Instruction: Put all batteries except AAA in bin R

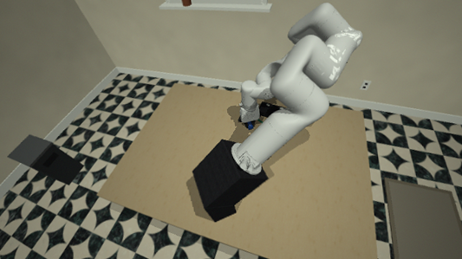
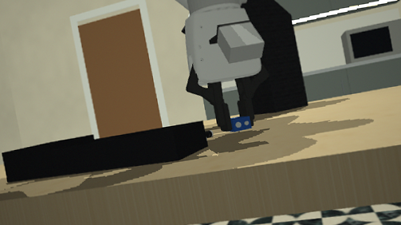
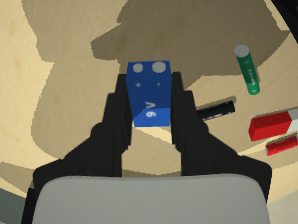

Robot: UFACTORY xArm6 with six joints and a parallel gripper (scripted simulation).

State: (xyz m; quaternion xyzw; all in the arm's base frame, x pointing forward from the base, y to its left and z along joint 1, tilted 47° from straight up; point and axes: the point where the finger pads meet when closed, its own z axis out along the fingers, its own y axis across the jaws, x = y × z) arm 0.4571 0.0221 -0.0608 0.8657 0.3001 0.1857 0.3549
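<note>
Now: hand 1 cm past the black battery, 6 cm to the left of it and 2 cm above it. Also, from my hand: blue block battery: 1 cm ahead, 1 cm below; red thing: 2 cm ahead, 15 cm to the right, 2 cm below; green cylinder battery: 4 cm ahead, 6 cm to the right, 2 cm below.
</note>
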